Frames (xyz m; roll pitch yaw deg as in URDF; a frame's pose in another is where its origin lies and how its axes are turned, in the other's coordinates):
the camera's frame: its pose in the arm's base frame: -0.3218 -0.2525 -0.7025 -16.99 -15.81 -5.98
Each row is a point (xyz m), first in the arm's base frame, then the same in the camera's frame.
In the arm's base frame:
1: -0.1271 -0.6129 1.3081
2: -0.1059 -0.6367 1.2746
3: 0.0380 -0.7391 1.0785
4: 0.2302 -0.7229 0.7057
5: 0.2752 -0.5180 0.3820
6: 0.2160 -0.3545 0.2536
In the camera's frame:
1: 0.7702 -0.8703 1.6911
2: 0.7838 -0.8795 1.6478
3: 0.8783 -0.8952 1.4019
4: 0.9590 -0.7407 1.0201
5: 0.8934 -0.4485 0.7770
6: 0.7854 -0.2688 0.7244

